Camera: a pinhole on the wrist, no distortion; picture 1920 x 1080 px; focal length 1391.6 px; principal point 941.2 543.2 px. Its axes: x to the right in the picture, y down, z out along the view. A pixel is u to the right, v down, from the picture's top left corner.
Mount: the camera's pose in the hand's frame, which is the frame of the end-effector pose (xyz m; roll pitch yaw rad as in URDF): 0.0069 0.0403 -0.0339 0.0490 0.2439 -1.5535
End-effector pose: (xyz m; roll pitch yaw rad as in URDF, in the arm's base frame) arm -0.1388 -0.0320 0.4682 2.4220 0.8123 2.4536
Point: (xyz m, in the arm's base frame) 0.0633 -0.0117 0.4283
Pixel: 709 143
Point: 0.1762 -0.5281 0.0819
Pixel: outside the picture
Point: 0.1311 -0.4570 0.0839
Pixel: outside the picture
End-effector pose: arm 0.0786 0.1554 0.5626 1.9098 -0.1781 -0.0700
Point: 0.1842 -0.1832 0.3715
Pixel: 1027 883
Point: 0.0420 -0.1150 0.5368
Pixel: 446 472
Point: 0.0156 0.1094 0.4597
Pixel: outside the picture
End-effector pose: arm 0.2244 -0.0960 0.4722 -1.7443 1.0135 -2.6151
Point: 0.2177 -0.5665 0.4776
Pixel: 1592 952
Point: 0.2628 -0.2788 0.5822
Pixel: 1697 174
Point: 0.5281 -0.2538 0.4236
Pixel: 198 346
